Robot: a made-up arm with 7 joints.
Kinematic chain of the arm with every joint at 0, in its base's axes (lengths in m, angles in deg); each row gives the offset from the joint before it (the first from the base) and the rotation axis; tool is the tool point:
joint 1: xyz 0 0 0.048 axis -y
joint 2: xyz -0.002 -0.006 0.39 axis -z
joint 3: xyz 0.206 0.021 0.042 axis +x
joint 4: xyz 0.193 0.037 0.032 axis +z
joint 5: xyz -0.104 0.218 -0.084 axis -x
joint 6: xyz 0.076 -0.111 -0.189 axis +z
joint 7: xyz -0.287 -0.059 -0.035 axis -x
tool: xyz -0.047 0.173 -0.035
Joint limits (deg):
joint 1: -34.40..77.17
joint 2: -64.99..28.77
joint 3: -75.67..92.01
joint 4: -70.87..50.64
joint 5: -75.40..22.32
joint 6: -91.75..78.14
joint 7: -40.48..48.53
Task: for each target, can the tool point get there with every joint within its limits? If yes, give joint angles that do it. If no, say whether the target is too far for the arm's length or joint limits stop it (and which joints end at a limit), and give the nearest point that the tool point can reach.
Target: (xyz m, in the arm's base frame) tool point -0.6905 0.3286 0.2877
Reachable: yes | joints 48.78 -42.47 46.95 32.16 -33.91 -60.59 -1.21
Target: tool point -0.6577 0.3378 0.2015
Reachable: yes | joints 37.49 -54.81 36.73 38.27 -25.77 -77.78 23.06
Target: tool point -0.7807 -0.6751 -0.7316
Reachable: no: joint limits stop it (at a limit: joint 1, joint 2, joint 3, joint 4, joint 7) | nearest point -0.3830 -0.3923 -0.1414 | short by 0.766 m
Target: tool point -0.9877 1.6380 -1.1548
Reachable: no: too far | nearest point -0.6192 0.8449 -0.2693 | short by 1.245 m
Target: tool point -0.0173 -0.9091 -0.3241
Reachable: no: joint limits stop it (at a limit: joint 1, joint 2, joint 3, joint 6, joint 7) | nearest point 0.1520 -0.6634 -0.2282 | short by 0.313 m
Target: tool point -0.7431 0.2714 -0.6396
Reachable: no: joint limits stop it (at a limit: joint 1, joint 2, joint 5, joint 7) | nearest point -0.6611 0.3010 -0.4237 | short by 0.233 m
